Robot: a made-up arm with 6 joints.
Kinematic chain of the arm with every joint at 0, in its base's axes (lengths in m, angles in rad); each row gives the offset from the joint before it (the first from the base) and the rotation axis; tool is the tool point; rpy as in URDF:
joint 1: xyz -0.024 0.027 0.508 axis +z
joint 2: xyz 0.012 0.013 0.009 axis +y
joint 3: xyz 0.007 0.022 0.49 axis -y
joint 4: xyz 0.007 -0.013 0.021 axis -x
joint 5: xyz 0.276 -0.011 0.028 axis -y
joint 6: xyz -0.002 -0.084 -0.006 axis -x
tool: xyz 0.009 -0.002 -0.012 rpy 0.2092 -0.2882 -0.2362
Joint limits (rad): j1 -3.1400..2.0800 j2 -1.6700..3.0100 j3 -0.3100..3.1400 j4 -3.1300..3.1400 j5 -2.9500..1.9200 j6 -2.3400..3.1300
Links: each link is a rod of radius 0.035 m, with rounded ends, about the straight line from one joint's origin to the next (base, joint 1, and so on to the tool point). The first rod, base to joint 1, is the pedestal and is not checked.
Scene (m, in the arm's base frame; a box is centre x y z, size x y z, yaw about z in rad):
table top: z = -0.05
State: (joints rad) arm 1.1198 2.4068 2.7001 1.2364 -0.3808 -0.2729
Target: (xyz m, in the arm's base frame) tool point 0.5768 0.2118 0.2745
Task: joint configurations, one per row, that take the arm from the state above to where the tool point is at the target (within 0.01 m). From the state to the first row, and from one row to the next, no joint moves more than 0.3 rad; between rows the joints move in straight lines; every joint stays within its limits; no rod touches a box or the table.
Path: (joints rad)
1: 0.8526 2.3955 2.5983 1.1922 -0.3718 -0.2721
2: 0.5855 2.3843 2.4964 1.1480 -0.3628 -0.2713
3: 0.3183 2.3730 2.3946 1.1037 -0.3538 -0.2705

